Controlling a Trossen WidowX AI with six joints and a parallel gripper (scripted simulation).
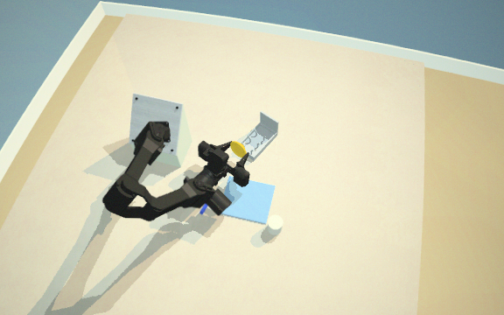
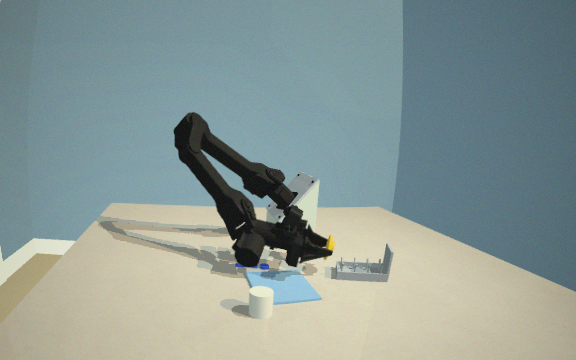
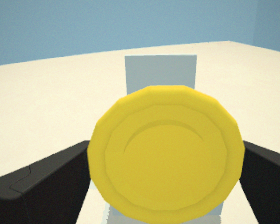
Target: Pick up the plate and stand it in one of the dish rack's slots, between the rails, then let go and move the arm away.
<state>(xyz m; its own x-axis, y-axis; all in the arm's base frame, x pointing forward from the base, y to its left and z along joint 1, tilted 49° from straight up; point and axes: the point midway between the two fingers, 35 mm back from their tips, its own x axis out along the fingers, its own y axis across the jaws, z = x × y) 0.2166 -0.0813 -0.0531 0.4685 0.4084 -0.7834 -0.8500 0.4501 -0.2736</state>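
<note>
Right now my gripper tip is 70 mm to the right of the grey dish rack, 50 mm short of it and 40 mm above it. From my gripper tip the other things lie so: blue spoon: 170 mm to the right, 70 mm behind, 60 mm below; then blue mat: 150 mm to the right, 60 mm below, 40 mm ahead; then yellow plate: 10 mm to the right.
</note>
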